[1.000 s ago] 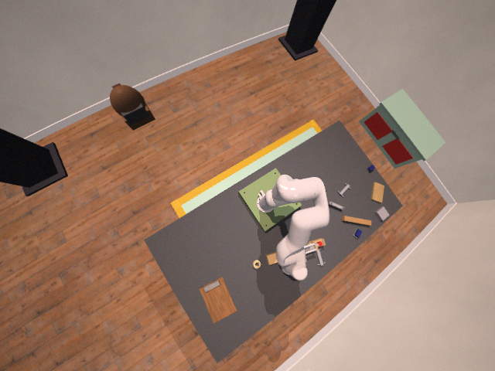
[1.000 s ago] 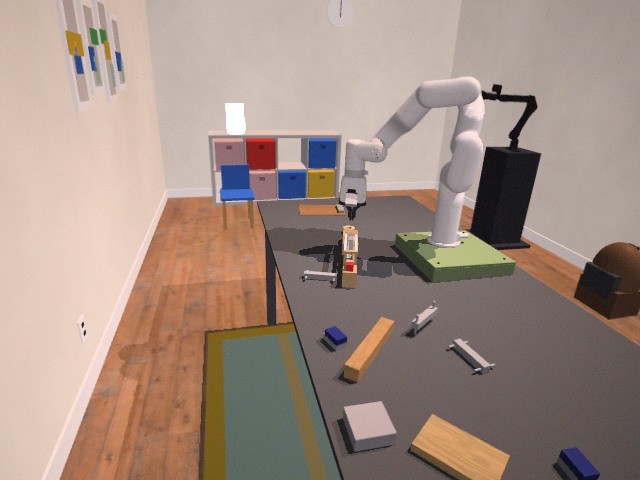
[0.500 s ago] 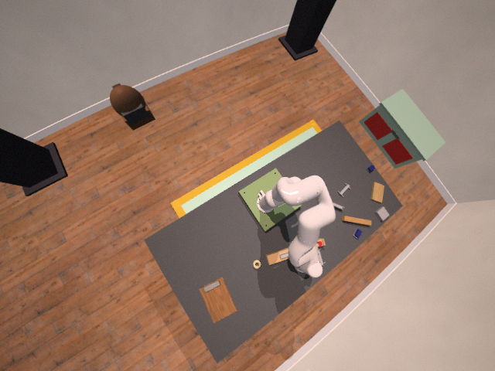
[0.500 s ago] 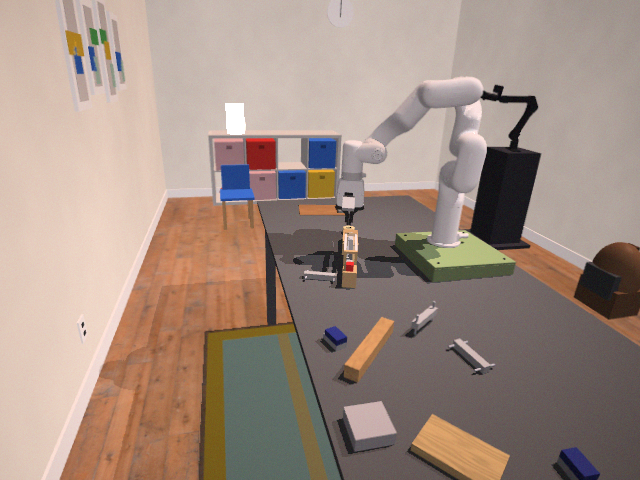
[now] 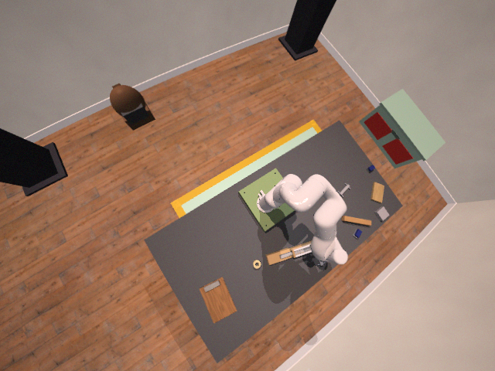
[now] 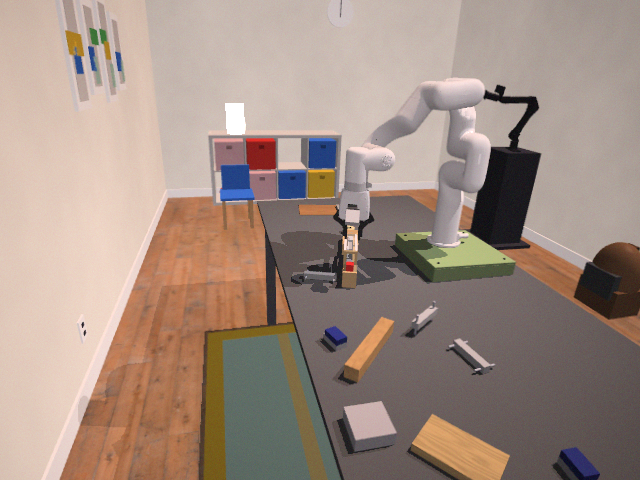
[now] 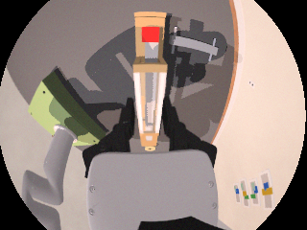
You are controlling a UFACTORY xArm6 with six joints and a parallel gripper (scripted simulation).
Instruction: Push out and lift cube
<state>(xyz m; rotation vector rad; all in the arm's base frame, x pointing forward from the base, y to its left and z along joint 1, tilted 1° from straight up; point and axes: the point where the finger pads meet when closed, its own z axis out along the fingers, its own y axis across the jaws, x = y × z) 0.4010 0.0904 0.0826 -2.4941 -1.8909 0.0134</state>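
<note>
The red cube lies 9 cm below my hand, 8 cm to the left of it and 3 cm ahead of it. Also, from my hand: wooden bar: 45 cm to the left, 12 cm below, 7 cm ahead; then wooden channel: 9 cm below, 4 cm to the right, 1 cm behind; then grey block: 68 cm to the left, 15 cm ahead, 13 cm below.
</note>
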